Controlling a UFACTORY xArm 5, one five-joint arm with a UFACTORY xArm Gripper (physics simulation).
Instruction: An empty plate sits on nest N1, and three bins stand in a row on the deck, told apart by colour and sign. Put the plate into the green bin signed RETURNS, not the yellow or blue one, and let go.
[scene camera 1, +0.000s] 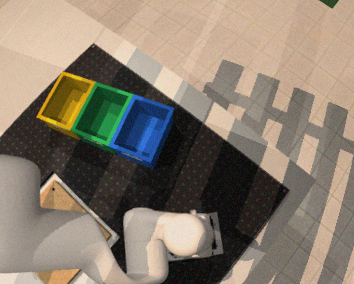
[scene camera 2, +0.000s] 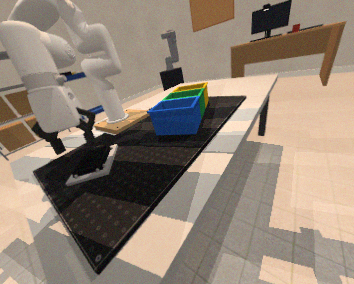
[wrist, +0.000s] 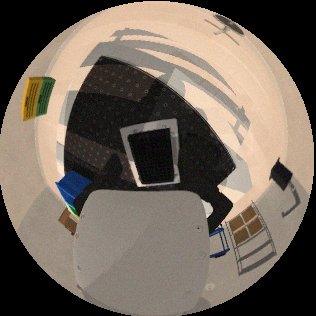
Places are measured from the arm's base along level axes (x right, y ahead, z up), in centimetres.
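Pixels of known places: gripper, fingertip midpoint: (scene camera 2: 77, 148) (wrist: 147, 158); arm's base at its link origin: (scene camera 2: 118, 119).
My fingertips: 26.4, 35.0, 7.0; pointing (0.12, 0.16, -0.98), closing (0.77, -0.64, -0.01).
Ahead of a thing's pixels: the offset from my fingertips to its top centre, as dx, dy, dz. "pt": to the spot under its first point. Level surfaces: height alone.
The black plate @(-2.4, -2.7, -5.8) (scene camera 2: 91, 161) (wrist: 152, 156) lies in the light grey frame of nest N1 @(pt +2.3, +3.2, -7.2) (scene camera 1: 218, 234) (scene camera 2: 109, 167) (wrist: 150, 125). My gripper (scene camera 2: 74, 140) (wrist: 147, 158) is open and empty, above the nest with its fingers pointing down. In scene camera 1 the arm hides the gripper and most of the nest. The green bin @(-45.0, +1.6, +1.6) (scene camera 1: 102, 112) (scene camera 2: 202, 104) stands in the middle of the row, between the yellow bin (scene camera 1: 66, 103) (scene camera 2: 205, 95) and the blue bin (scene camera 1: 142, 132) (scene camera 2: 175, 121) (wrist: 73, 185). The bins look empty in scene camera 1. The sign wording is unreadable.
The bins stand touching on the dark deck @(dz -8.3) (scene camera 1: 260, 200) (scene camera 2: 125, 200) (wrist: 115, 90). The wooden base board (scene camera 1: 62, 197) (scene camera 2: 107, 126) of the arm lies beside the deck. A desk (scene camera 2: 290, 45) and another small robot on a black stand (scene camera 2: 171, 78) are in the background.
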